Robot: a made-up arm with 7 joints. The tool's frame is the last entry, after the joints. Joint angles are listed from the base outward.
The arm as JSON. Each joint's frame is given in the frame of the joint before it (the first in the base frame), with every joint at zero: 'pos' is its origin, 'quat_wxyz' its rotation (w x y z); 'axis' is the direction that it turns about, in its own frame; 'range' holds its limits. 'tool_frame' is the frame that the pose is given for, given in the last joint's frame.
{
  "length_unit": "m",
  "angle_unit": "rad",
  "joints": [
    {
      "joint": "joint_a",
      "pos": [
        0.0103,
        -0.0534,
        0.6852
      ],
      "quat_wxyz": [
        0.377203,
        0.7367,
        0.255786,
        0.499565
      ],
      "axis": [
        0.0,
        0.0,
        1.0
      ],
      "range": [
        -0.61,
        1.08
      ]
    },
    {
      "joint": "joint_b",
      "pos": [
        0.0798,
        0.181,
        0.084
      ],
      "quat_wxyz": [
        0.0,
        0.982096,
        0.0,
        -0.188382
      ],
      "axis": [
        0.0,
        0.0,
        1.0
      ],
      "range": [
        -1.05,
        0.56
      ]
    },
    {
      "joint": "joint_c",
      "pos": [
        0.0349,
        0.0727,
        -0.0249
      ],
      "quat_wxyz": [
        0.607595,
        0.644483,
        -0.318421,
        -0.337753
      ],
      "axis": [
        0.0,
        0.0,
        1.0
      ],
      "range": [
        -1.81,
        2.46
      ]
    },
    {
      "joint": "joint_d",
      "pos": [
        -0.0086,
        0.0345,
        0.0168
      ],
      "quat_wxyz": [
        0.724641,
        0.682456,
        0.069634,
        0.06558
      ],
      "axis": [
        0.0,
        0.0,
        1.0
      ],
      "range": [
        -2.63,
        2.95
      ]
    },
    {
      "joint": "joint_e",
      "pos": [
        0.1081,
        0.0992,
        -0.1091
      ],
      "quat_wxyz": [
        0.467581,
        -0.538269,
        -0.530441,
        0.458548
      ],
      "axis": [
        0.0,
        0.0,
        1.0
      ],
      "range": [
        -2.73,
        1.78
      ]
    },
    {
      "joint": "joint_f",
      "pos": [
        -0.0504,
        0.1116,
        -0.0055
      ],
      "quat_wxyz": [
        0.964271,
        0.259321,
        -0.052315,
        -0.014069
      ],
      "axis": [
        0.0,
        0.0,
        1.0
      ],
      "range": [
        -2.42,
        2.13
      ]
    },
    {
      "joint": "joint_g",
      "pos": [
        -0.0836,
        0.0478,
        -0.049
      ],
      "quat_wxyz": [
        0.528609,
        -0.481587,
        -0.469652,
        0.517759
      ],
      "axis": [
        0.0,
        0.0,
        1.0
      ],
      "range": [
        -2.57,
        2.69
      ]
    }
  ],
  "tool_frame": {
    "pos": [
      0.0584,
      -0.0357,
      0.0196
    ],
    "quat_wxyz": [
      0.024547,
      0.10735,
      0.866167,
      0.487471
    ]
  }
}
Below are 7 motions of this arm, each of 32 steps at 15 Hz.
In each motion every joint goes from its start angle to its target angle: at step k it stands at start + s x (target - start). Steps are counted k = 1, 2, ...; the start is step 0. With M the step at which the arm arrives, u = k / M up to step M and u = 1 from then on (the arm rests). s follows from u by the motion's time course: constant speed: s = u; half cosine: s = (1 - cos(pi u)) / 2; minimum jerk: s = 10 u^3 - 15 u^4 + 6 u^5.
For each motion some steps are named. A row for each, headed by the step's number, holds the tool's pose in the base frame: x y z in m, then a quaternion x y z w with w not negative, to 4 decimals.
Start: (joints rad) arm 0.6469 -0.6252 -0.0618 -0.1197 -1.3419 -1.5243 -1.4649
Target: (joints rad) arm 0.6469 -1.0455 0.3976 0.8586 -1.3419 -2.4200 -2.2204
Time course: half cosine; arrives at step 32
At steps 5, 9, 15, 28, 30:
5: -0.1267 -0.2652 0.5696 -0.2460 0.4524 -0.5495 0.6579
9: -0.1062 -0.2168 0.5474 -0.1478 0.4188 -0.5267 0.7248
15: -0.0487 -0.1088 0.5302 0.0723 0.3066 -0.5001 0.8066
28: 0.0929 0.0553 0.6131 0.4275 0.0348 -0.5547 0.7130
30: 0.1012 0.0611 0.6214 0.4422 0.0209 -0.5615 0.6991

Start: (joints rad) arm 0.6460 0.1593 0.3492 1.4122 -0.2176 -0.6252 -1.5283
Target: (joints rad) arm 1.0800 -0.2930 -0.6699 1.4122 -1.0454 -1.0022 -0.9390
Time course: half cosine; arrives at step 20
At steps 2, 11, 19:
2: -0.1605 -0.1193 0.5620 -0.3388 0.8464 0.0996 0.3986
11: -0.2245 -0.0722 0.5896 -0.3301 0.8156 0.1352 0.4556
19: -0.2497 -0.0794 0.6066 -0.2992 0.7917 0.1676 0.5056

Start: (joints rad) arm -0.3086 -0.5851 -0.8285 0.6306 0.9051 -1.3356 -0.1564
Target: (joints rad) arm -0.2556 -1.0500 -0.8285 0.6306 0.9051 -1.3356 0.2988
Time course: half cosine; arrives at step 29
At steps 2, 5, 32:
2: 0.0059 -0.0820 1.0980 0.5334 0.0619 0.1700 0.8263
5: 0.0054 -0.0907 1.0990 0.5444 0.0721 0.1697 0.8183
32: 0.0004 -0.2269 1.0779 0.6858 0.2201 0.2115 0.6607

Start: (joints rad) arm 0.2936 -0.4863 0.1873 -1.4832 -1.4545 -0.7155 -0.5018
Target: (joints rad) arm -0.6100 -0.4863 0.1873 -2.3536 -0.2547 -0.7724 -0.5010
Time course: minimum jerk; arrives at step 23
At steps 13, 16, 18, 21, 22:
13: -0.2253 0.1182 0.9197 -0.1784 0.2949 0.6478 0.6794
16: -0.2227 0.1472 0.8253 -0.3779 0.3596 0.5859 0.6202
18: -0.2207 0.1424 0.7836 -0.4658 0.3804 0.5579 0.5720
21: -0.2186 0.1333 0.7577 -0.5232 0.3911 0.5390 0.5317
22: -0.2184 0.1324 0.7559 -0.5274 0.3918 0.5376 0.5285

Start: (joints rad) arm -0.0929 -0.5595 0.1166 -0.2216 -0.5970 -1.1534 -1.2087
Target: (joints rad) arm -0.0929 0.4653 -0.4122 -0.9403 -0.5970 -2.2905 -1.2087
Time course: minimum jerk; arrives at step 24
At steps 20, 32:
20: -0.0359 -0.0054 1.0669 0.6317 0.4875 0.5876 0.1341
32: -0.0267 0.0099 1.0631 0.6389 0.5143 0.5559 0.1353

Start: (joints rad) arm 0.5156 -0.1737 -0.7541 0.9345 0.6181 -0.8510 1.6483
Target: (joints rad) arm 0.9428 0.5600 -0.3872 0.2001 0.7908 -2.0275 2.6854
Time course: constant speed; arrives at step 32
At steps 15, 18, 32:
15: -0.1848 -0.2913 1.0115 0.2052 0.7206 0.1977 0.6321
18: -0.1926 -0.2707 1.0032 0.1147 0.7405 0.1645 0.6414
32: -0.2096 -0.1686 0.9391 -0.2825 0.7807 -0.0865 0.5506

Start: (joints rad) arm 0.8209 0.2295 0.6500 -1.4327 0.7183 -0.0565 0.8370
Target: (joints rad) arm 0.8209 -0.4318 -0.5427 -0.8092 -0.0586 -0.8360 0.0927
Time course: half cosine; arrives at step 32
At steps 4, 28, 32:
4: 0.1139 0.1095 0.6270 -0.0834 -0.3695 -0.6005 0.7042
28: -0.2995 -0.3156 0.8711 0.3168 -0.1893 0.4917 0.7887
32: -0.2909 -0.3464 0.8664 0.3429 -0.1991 0.5289 0.7504

